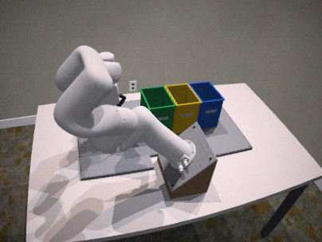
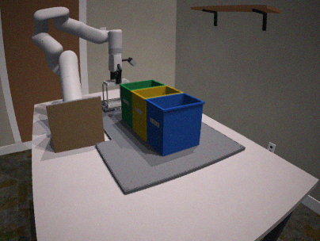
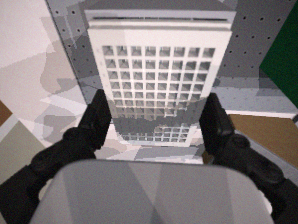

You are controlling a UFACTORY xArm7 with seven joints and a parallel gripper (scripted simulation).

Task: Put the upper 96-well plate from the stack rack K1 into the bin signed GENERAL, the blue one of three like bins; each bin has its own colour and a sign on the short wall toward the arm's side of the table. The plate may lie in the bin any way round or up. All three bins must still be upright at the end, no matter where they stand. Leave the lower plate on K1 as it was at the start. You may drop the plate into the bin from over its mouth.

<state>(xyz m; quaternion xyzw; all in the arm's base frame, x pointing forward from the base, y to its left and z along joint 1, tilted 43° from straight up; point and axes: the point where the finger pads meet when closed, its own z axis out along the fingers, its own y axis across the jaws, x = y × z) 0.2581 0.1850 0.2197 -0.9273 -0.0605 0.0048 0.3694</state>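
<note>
Now: hand 50 cm to the left of the blue bin, 10 cm short of it and 7 cm above it. From my hand the other things lie so: white 96-well plate 1 cm below; yellow bin 37 cm to the right, 9 cm ahead, 7 cm below; green bin 24 cm to the right, 7 cm below, 7 cm ahead.
</note>
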